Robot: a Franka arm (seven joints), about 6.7 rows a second.
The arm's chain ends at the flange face. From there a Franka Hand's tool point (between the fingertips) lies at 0.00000 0.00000 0.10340 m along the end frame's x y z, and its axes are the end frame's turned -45 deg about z.
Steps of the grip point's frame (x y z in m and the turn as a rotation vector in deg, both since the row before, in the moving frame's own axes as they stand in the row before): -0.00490, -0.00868, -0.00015, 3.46, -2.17, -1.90; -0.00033, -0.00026, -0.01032, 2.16, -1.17, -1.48; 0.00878, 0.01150, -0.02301, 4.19, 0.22, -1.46; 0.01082, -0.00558, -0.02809, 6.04, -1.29, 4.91; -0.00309, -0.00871, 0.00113, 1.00, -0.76, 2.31
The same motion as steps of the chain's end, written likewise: -0.00240, -0.00115, 0.00011, 0.91, -3.98, -1.90; 0.00385, 0.00126, -0.01022, 0.70, -2.35, -1.48; 0.01947, 0.00748, -0.02273, 3.12, -2.81, -1.46; 0.01277, -0.00515, -0.02749, 3.36, -5.18, 4.91; -0.00610, -0.00362, 0.00115, 0.17, -1.24, 2.31
